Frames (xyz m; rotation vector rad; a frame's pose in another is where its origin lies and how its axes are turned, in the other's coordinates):
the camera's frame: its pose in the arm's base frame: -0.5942 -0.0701 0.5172 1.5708 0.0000 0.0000
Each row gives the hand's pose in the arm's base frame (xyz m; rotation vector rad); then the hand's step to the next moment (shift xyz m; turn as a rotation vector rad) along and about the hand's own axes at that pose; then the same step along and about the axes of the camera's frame.
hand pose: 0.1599 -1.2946 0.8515 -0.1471 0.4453 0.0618
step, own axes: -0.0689 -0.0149 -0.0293 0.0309 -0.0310 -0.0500
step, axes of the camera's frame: -0.0731 0.0056 0.0211 0.0095 -0.0540 0.0375
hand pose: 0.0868 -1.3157 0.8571 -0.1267 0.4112 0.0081
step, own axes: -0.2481 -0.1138 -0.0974 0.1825 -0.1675 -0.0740
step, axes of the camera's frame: -0.2624 0.0243 0.1206 0.1435 -0.1198 0.1786
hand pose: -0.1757 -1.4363 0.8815 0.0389 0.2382 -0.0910
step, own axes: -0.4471 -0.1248 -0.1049 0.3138 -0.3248 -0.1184
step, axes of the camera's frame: -0.4690 0.0008 0.0808 0.2452 -0.1984 0.3442
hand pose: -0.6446 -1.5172 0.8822 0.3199 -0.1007 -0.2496
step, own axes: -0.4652 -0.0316 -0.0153 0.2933 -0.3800 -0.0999
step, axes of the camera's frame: -0.4537 -0.0519 -0.0957 0.2105 -0.2000 0.3951
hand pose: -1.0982 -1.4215 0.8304 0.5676 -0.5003 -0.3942
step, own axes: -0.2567 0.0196 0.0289 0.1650 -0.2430 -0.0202
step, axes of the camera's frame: -0.2193 -0.0536 -0.1270 0.0924 -0.1036 0.2596
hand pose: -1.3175 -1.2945 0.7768 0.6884 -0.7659 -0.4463
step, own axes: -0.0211 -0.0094 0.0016 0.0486 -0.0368 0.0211
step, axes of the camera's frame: -0.0160 -0.0159 -0.0054 0.0111 0.0082 0.0630
